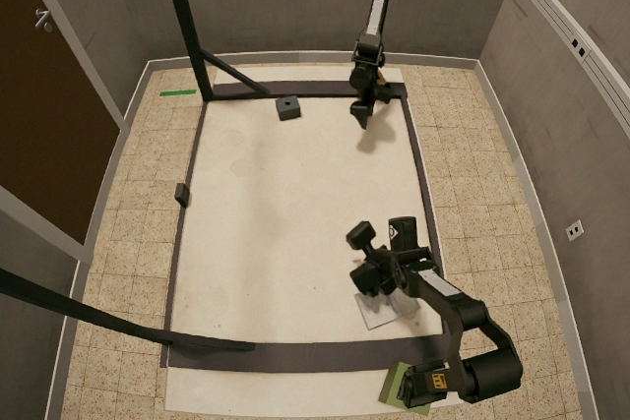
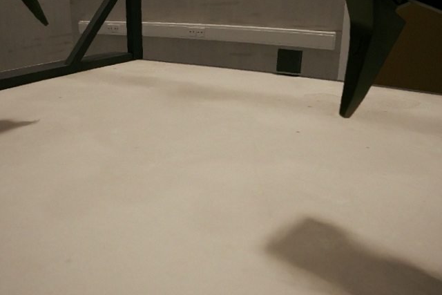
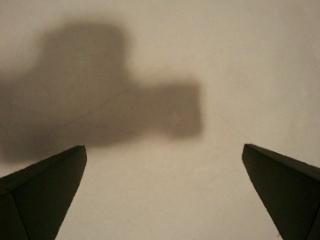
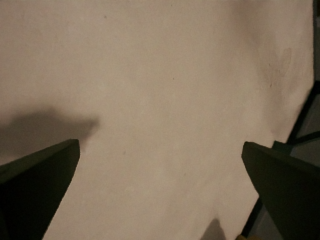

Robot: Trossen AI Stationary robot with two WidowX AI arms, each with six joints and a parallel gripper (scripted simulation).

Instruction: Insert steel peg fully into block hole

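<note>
Now: the steel peg 110 mm below my right hand, 90 mm to the right of it and 90 mm ahead of it. Round my right hand: clear flat plate 110 mm below, 90 mm to the right, 70 mm ahead; then dark grey block 570 mm to the left, 190 mm behind, 90 mm below.
</note>
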